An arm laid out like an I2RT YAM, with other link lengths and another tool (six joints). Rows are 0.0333 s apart.
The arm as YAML. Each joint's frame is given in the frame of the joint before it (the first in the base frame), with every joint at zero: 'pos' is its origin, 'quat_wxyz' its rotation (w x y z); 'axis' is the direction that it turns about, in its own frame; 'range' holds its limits. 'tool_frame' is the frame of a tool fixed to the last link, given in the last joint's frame.
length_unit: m
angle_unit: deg
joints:
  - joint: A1
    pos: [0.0, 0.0, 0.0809]
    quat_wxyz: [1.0, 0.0, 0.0, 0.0]
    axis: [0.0, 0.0, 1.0]
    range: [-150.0, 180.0]
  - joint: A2
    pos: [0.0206, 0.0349, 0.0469]
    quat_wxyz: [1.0, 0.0, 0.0, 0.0]
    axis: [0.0, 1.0, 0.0]
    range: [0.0, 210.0]
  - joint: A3
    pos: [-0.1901, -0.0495, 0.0]
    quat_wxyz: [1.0, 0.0, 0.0, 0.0]
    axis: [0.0, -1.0, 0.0]
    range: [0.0, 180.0]
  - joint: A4
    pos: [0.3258, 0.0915, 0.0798]
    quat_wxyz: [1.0, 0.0, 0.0, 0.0]
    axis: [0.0, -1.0, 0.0]
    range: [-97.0, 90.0]
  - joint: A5
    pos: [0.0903, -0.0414, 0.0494]
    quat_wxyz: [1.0, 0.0, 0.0, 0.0]
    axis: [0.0, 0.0, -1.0]
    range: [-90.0, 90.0]
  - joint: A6
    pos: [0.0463, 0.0, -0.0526]
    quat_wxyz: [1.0, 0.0, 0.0, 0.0]
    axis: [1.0, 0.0, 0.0]
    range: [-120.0, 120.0]
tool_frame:
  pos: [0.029, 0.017, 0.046]
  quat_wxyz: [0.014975, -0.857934, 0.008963, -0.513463]
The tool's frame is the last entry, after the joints.
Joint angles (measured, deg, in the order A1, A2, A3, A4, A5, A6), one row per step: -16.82 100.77 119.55 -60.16 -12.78 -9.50; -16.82 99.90 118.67 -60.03 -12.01 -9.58; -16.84 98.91 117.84 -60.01 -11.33 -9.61; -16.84 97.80 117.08 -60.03 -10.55 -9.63; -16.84 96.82 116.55 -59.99 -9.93 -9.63; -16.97 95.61 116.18 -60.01 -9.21 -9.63; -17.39 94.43 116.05 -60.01 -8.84 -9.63; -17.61 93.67 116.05 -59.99 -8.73 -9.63; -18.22 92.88 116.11 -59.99 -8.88 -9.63; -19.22 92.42 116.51 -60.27 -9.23 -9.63; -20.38 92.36 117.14 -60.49 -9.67 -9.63; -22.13 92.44 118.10 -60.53 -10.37 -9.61; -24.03 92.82 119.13 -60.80 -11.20 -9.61; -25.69 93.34 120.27 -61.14 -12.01 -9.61; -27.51 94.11 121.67 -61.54 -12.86 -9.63; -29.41 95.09 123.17 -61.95 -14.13 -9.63; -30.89 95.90 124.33 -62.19 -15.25 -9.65
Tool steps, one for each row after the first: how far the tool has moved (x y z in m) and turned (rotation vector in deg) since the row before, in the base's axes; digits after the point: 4 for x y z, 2 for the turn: -0.0024 -0.0002 0.0004 -0.58 0.03 -0.53; -0.0033 0.0000 0.0015 -0.50 -0.04 -0.51; -0.0040 0.0003 0.0028 -0.60 -0.17 -0.58; -0.0038 0.0004 0.0036 -0.53 -0.35 -0.47; -0.0055 -0.0004 0.0063 -0.68 -0.65 -0.68; -0.0063 -0.0021 0.0080 -0.53 -0.93 -0.71; -0.0043 -0.0006 0.0058 -0.30 -0.72 -0.31; -0.0052 -0.0032 0.0065 -0.18 -0.84 -0.49; -0.0051 -0.0061 0.0057 0.01 -0.62 -0.72; -0.0038 -0.0076 0.0046 0.08 -0.53 -0.80; -0.0048 -0.0117 0.0065 0.09 -0.93 -1.19; -0.0042 -0.0130 0.0042 0.29 -0.53 -1.22; -0.0037 -0.0113 0.0037 0.30 -0.45 -0.99; -0.0038 -0.0126 0.0036 0.31 -0.42 -1.11; -0.0035 -0.0130 0.0028 0.57 -0.43 -0.85; -0.0027 -0.0101 0.0020 0.47 -0.40 -0.54
